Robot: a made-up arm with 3 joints.
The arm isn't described. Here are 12 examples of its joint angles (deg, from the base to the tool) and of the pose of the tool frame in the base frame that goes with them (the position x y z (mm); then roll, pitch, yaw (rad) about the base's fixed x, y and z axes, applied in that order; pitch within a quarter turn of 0, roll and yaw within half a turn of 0).
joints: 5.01 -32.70 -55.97
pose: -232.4 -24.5 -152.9 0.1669 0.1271 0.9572
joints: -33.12 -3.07 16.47
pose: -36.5 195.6 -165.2 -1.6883 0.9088 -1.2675
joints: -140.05 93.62 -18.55
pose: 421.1 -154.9 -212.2 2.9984 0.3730 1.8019
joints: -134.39 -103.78 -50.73
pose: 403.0 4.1 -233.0 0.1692 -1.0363 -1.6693
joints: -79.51 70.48 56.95
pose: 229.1 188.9 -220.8 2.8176 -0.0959 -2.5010
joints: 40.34 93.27 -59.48
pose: -228.6 -102.6 -189.6 2.9995 0.8325 -1.8898
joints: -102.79 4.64 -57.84
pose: 301.5 98.6 -131.8 0.2833 0.7442 -0.8068
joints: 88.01 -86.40 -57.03
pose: -52.9 -450.4 -216.4 0.1279 -0.8197 2.3421
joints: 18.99 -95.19 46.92
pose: -262.3 -50.2 -179.6 -0.3882 0.2740 -0.0073
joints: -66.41 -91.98 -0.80
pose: 99.4 229.6 -188.2 -0.0152 -0.1796 -0.9346
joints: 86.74 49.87 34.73
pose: -152.7 -395.0 -206.2 -2.9890 0.3202 0.1637
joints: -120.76 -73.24 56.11
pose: 401.7 11.5 -181.4 -0.9001 0.4324 -2.6986
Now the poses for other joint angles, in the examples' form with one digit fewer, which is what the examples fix.
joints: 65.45 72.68 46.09
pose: -227 -305 -220 2.875 -0.014 -0.105
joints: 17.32 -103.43 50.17
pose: -259 -41 -181 -0.290 0.242 -0.059
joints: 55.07 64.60 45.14
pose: -253 -243 -217 3.007 0.061 -0.307
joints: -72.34 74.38 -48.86
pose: 227 151 -173 2.972 1.042 2.515
